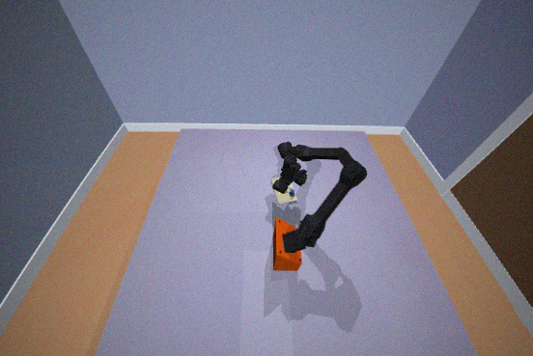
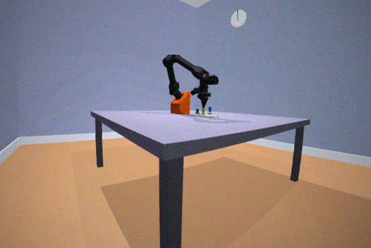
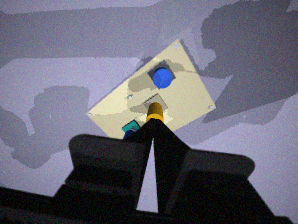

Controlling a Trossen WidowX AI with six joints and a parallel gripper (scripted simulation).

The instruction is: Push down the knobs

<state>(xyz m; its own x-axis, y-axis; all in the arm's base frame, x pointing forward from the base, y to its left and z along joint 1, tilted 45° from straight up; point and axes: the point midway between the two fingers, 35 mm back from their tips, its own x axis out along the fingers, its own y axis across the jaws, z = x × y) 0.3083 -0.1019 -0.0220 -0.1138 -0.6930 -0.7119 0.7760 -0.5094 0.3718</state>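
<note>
My gripper tip is 5 cm short of the blue knob, 2 cm to the right of it and 1 cm above it. From my gripper tip the other things lie so: yellow knob: 2 cm below.
</note>
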